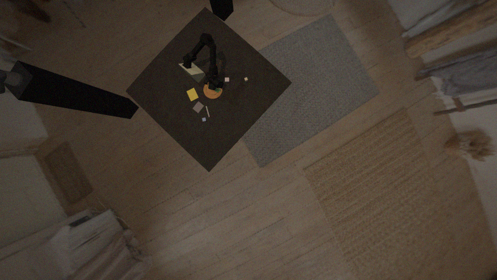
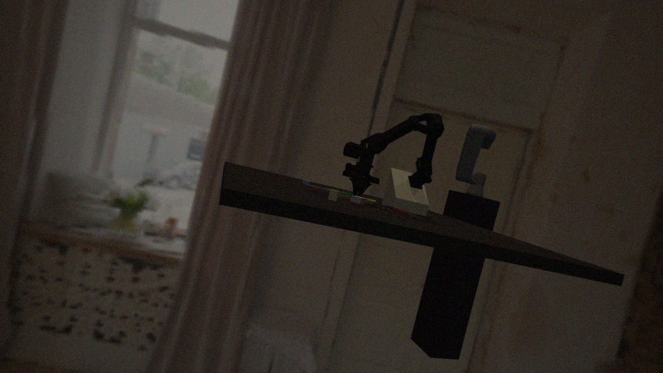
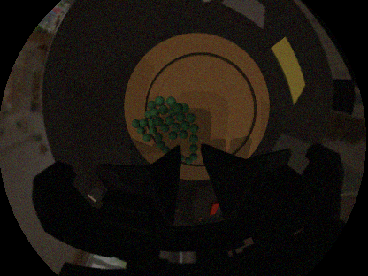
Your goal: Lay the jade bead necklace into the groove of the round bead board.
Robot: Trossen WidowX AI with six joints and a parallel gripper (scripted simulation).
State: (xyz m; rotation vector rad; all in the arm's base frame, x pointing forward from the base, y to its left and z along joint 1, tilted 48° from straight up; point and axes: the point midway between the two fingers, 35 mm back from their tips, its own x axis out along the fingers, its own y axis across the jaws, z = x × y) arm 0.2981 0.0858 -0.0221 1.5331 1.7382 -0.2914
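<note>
Right now my gripper tip is 40 mm to the left of the round bead board and 10 mm above it. The rest, counted from my gripper tip: yellow square: 150 mm behind, 220 mm to the right, 20 mm below; grey-white block: 50 mm ahead, 130 mm to the left; red item: 140 mm behind, 140 mm to the left, 10 mm below.
</note>
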